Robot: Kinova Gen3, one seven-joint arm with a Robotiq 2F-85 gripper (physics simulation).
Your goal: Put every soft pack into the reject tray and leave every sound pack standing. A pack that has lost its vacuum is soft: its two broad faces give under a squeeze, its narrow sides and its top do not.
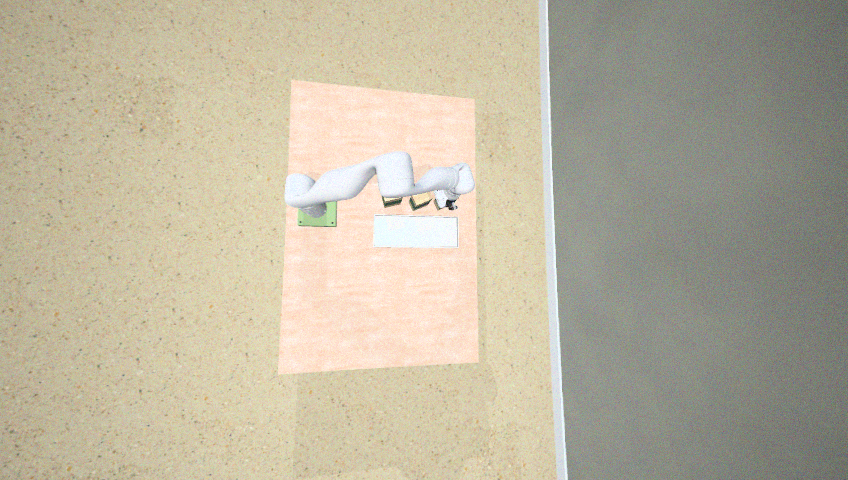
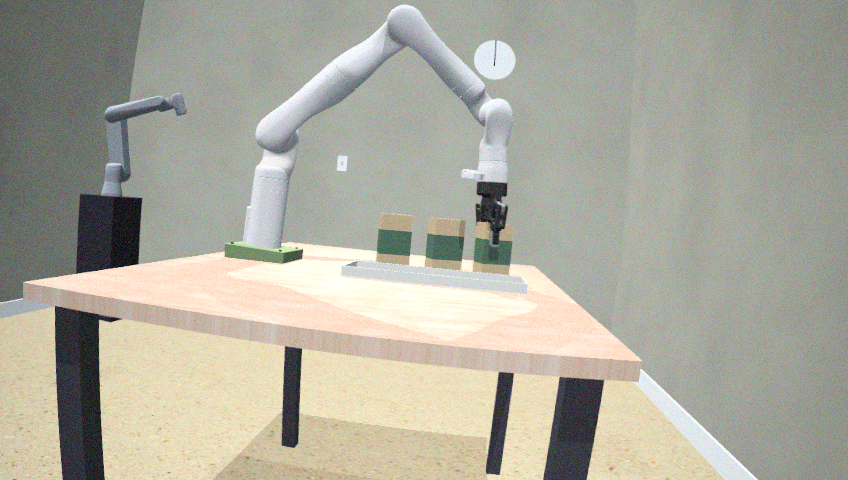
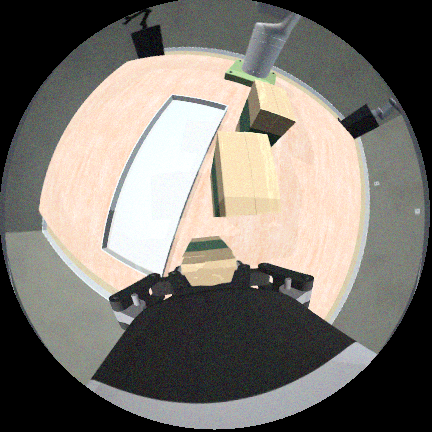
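Pixels of known places: gripper, between the fingertips: [image 2: 489, 245]; arm's base, origin of its link: [image 1: 315, 207] [image 2: 263, 245] [image 3: 254, 71].
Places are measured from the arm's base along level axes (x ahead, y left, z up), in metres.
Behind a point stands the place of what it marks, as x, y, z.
Observation:
Three tan packs with green bands stand upright in a row behind the reject tray [image 1: 416, 233] @(0.455, -0.075, -0.029) [image 2: 434, 281] @(0.462, -0.141, -0.023) [image 3: 155, 185] @(0.488, -0.059, -0.029), which is pale, low-walled and holds no pack. The pack nearest the arm's base [image 1: 391, 201] [image 2: 393, 240] [image 3: 271, 107] and the middle pack [image 1: 420, 201] @(0.446, 0.047, 0.109) [image 2: 445, 245] @(0.457, 0.044, 0.044) [image 3: 248, 172] @(0.457, 0.070, 0.109) stand apart. My gripper [image 1: 452, 206] @(0.562, 0.080, 0.052) [image 2: 494, 237] @(0.562, 0.080, 0.052) [image 3: 208, 266] @(0.562, 0.080, 0.052) points down at the end pack [image 1: 438, 204] [image 2: 503, 256] @(0.600, 0.071, 0.030) [image 3: 209, 265] @(0.540, 0.069, 0.108), shut on it with one finger at each side. This pack stands on the table. The gripper hides part of it.
The arm's green base plate [image 1: 317, 218] @(0.011, -0.048, 0.000) [image 2: 261, 252] @(0.032, -0.079, -0.010) [image 3: 239, 75] @(0.077, -0.030, -0.005) is at the other end of the row. The middle pack is the nearest neighbour to my fingers. A small grey arm [image 2: 133, 107] stands on a black pedestal [image 2: 108, 231] beyond the table [image 2: 333, 324] @(0.399, -0.640, -0.032).

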